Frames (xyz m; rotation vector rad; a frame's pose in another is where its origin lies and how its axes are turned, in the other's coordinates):
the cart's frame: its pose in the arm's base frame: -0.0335 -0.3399 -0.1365 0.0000 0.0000 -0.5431
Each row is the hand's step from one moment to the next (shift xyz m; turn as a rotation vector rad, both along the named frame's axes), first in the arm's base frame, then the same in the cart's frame.
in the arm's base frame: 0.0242 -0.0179 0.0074 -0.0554 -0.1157 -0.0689
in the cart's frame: 0.0300 -0.0028 0.0074 0.0124 -0.1277 -0.0689
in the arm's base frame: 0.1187 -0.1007 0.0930 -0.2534 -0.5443 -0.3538
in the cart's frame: 0.1537 -0.0249 0.0930 0.0644 -0.5969 -0.3538
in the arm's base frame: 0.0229 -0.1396 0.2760 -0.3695 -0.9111 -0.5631
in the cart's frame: 0.0917 -0.1077 0.2760 0.1545 -0.9710 -0.5631
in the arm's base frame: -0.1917 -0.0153 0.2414 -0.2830 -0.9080 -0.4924
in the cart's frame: -0.1562 -0.1122 0.2414 0.2270 -0.9236 -0.4924
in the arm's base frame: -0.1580 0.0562 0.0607 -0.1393 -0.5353 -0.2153
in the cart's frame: -0.1643 -0.0335 0.0607 0.1574 -0.5303 -0.2153
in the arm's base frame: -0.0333 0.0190 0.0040 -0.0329 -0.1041 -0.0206
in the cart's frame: -0.0383 -0.0009 0.0040 0.0256 -0.1061 -0.0206
